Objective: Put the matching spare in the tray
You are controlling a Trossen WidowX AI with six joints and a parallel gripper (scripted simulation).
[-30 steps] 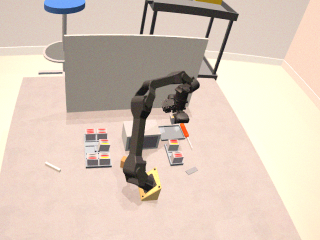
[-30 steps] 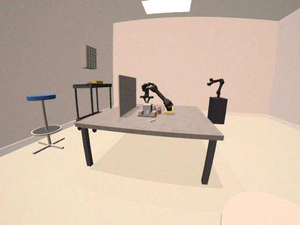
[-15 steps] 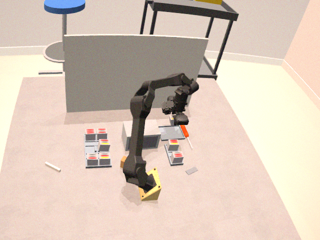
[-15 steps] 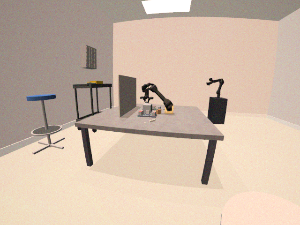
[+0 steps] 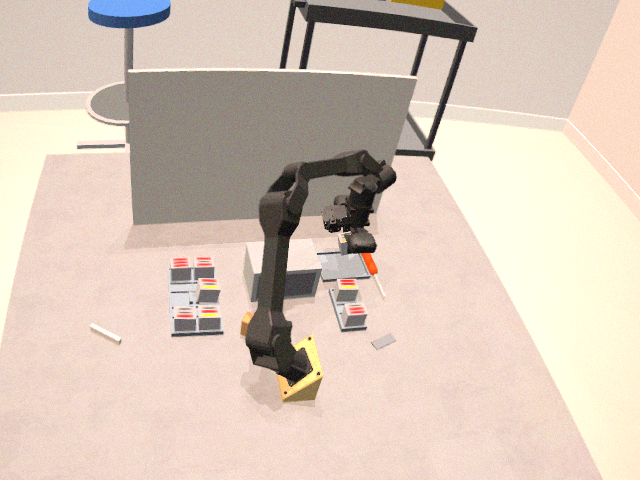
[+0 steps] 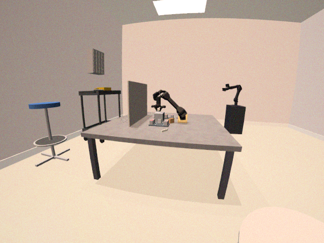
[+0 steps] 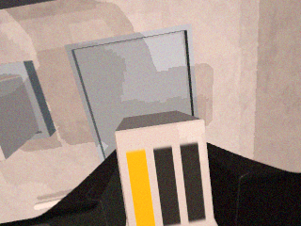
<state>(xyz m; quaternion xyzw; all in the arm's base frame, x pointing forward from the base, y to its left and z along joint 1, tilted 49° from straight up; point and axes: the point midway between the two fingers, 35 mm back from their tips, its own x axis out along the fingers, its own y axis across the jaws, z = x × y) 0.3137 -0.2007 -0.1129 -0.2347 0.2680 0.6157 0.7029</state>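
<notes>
My gripper tip is 60 mm above the flat grey tray. Also, from my gripper tip: tall grey panel (210 mm ahead, 180 mm to the left, 160 mm above); spare block (30 mm above); mounted unit (40 mm behind, 190 mm to the left, 10 mm below).
</notes>
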